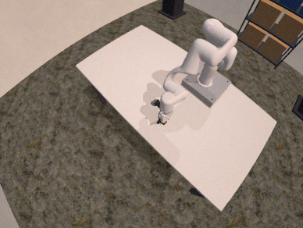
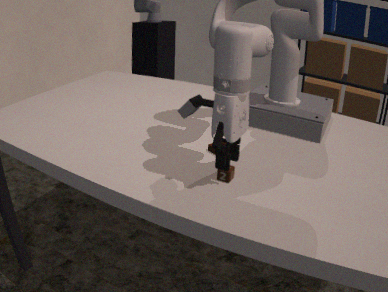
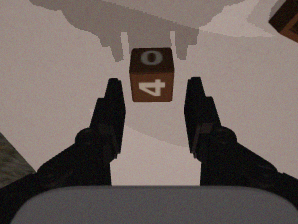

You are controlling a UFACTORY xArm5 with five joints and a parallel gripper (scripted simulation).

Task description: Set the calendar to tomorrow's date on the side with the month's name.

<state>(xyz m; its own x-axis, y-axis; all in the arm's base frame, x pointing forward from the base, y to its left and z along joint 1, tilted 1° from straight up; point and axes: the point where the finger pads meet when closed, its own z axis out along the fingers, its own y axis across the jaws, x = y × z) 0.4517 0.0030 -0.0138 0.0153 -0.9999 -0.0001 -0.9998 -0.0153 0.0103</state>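
Right now the brown wooden cube is 4 cm below my hand. The rest, counted from my hand: tray 11 cm behind, 6 cm to the right, 5 cm below.
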